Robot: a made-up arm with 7 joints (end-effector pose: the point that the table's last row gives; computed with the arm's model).
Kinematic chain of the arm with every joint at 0, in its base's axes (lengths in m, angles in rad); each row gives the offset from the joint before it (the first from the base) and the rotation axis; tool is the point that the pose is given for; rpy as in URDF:
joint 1: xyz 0 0 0.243 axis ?
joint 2: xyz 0 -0.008 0.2 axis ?
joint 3: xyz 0 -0.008 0.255 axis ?
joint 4: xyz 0 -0.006 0.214 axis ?
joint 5: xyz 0 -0.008 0.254 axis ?
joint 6: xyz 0 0 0.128 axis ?
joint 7: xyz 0 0 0.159 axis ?
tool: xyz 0 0 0 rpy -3.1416 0 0
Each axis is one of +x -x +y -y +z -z.
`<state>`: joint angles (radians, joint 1 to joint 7).
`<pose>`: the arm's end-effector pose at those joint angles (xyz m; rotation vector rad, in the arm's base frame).
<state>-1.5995 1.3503 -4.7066 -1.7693 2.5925 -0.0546 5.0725</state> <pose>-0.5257 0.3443 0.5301 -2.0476 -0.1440 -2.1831</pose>
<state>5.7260 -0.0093 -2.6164 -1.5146 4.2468 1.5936 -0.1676</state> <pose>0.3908 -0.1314 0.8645 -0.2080 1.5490 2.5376</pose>
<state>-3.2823 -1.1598 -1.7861 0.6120 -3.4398 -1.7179 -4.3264</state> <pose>0.6959 -0.2031 0.6199 -0.3822 0.8269 1.2345</pose>
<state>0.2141 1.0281 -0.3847 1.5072 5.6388 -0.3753 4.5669</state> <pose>0.7437 -0.0226 0.2934 -0.2774 -0.8805 0.4935</pose>
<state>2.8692 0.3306 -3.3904 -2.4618 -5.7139 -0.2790 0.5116</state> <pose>-0.2695 -0.1276 0.3737 -0.1086 0.1106 -1.5814</pose>
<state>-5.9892 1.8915 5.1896 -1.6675 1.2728 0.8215 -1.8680</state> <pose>0.3006 -0.6238 0.4079 -1.2449 -0.0242 -0.4603</pose>
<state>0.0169 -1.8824 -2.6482 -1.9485 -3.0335 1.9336 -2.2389</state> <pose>-0.2703 -0.1308 0.5852 -0.0980 -1.1899 0.5579</pose>
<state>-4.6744 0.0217 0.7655 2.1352 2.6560 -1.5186 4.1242</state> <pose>-0.1577 -0.2225 0.5797 -0.5595 -0.5145 1.5189</pose>
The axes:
joint 1: -z
joint 2: +y
joint 3: -z
joint 4: +y
joint 5: -z
joint 6: +y
joint 7: -z

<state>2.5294 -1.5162 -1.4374 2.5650 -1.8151 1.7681 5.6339</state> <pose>0.2927 -0.0671 0.3474 -0.1014 -0.4128 0.5692</pose>
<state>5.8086 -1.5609 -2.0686 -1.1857 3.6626 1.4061 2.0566</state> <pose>-0.2464 -0.6030 0.5966 1.3536 -0.9891 -1.9342</pose>
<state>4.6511 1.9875 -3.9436 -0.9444 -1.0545 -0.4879 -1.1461</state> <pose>-0.3933 0.5564 -0.0897 -0.3496 1.1329 -0.7739</pose>
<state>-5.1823 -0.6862 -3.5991 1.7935 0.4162 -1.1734 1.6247</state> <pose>-0.5147 0.4377 0.5812 1.7237 1.0468 0.7840</pose>
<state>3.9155 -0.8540 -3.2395 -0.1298 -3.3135 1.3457 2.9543</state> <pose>0.3402 -0.3945 1.1613 2.8310 -0.6527 0.9954</pose>
